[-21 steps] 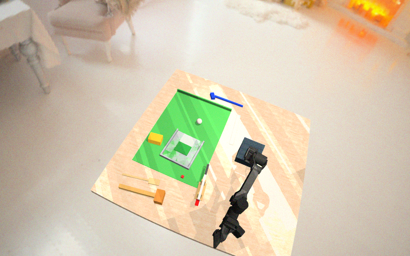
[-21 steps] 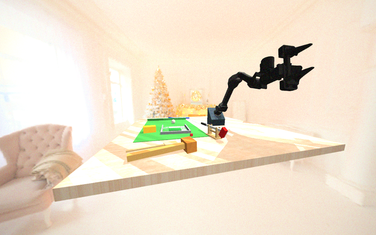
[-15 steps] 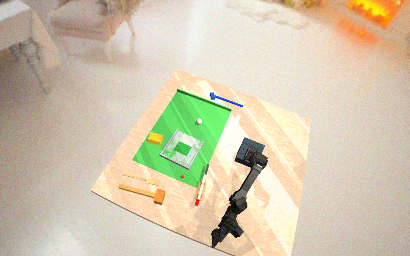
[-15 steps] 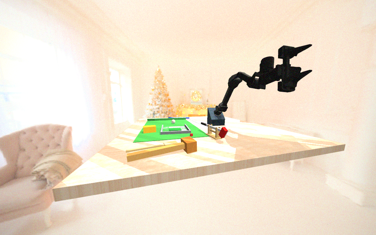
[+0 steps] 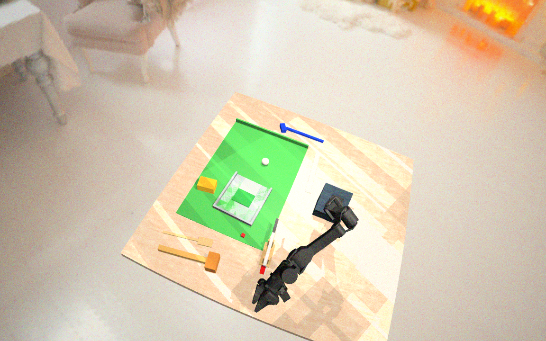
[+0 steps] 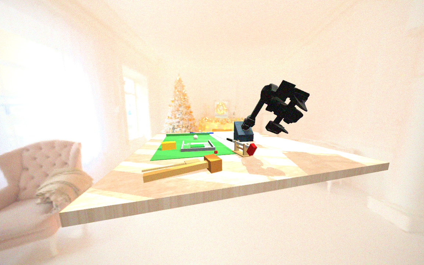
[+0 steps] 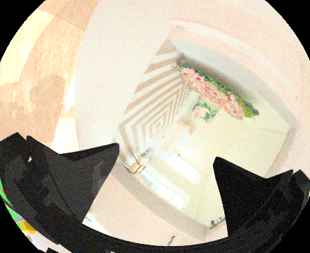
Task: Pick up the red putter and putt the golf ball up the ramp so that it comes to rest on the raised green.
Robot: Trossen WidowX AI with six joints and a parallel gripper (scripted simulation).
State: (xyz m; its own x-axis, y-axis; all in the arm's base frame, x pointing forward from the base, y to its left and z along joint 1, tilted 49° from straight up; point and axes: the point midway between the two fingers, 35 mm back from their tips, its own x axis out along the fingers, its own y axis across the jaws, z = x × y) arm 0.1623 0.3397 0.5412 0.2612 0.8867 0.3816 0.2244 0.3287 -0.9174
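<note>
My gripper tip is now 4 cm short of the red putter, 32 cm to the left of it and 15 cm above it. The rest, counted from my gripper tip: yellow block (47 cm ahead, 52 cm to the right, 18 cm below); wooden stand (4 cm ahead, 31 cm to the right, 17 cm below); small red cube (19 cm ahead, 35 cm to the right, 20 cm below).
</note>
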